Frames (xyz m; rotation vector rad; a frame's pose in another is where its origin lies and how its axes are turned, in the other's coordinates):
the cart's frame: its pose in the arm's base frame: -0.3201 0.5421 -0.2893 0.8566 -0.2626 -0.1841
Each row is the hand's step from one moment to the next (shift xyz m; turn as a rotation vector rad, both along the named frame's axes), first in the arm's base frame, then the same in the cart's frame.
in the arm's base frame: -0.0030 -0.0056 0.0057 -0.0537 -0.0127 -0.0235
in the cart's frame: -0.0005 0.0006 0.0085 -0.0514 -0.0291 0.0106
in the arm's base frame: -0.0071 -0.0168 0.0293 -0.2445 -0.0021 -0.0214
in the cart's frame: 0.0022 0.0112 0.0326 -0.2355 -0.0311 0.0617
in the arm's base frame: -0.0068 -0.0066 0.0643 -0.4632 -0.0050 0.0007
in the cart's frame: 0.0052 0.0446 0.0470 -0.4396 -0.0280 0.1435
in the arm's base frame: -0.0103 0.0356 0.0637 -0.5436 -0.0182 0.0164
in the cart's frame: -0.0094 0.0710 0.0174 -0.5102 -0.0288 0.1870
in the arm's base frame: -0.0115 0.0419 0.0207 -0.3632 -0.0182 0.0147
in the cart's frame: -0.0188 0.0421 -0.0137 -0.3387 -0.0203 0.1316
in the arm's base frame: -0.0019 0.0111 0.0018 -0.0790 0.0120 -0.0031
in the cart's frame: -0.0045 0.0084 -0.0063 -0.0789 0.0010 0.0132
